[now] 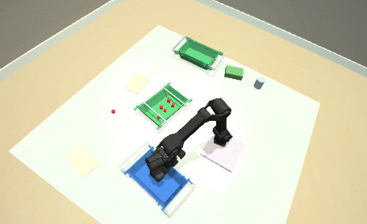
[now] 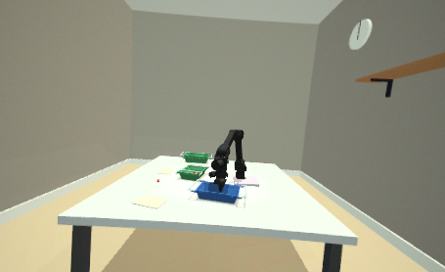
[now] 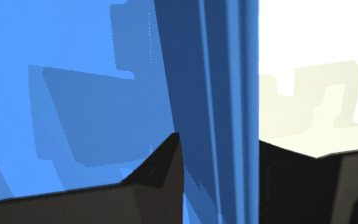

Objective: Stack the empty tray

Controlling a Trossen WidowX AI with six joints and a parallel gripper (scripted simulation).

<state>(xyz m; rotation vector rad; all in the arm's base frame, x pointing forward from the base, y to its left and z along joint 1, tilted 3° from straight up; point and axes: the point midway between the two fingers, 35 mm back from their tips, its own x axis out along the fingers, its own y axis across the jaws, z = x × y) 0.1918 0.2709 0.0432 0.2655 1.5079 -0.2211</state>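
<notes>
Now: the blue tray 20 mm ahead of my gripper tip, 70 mm to the left of it and 30 mm above it. Round my gripper tip: green block 120 mm behind, 800 mm to the right, 10 mm above; then grey cylinder 300 mm behind, 780 mm to the right, 20 mm above.
</notes>
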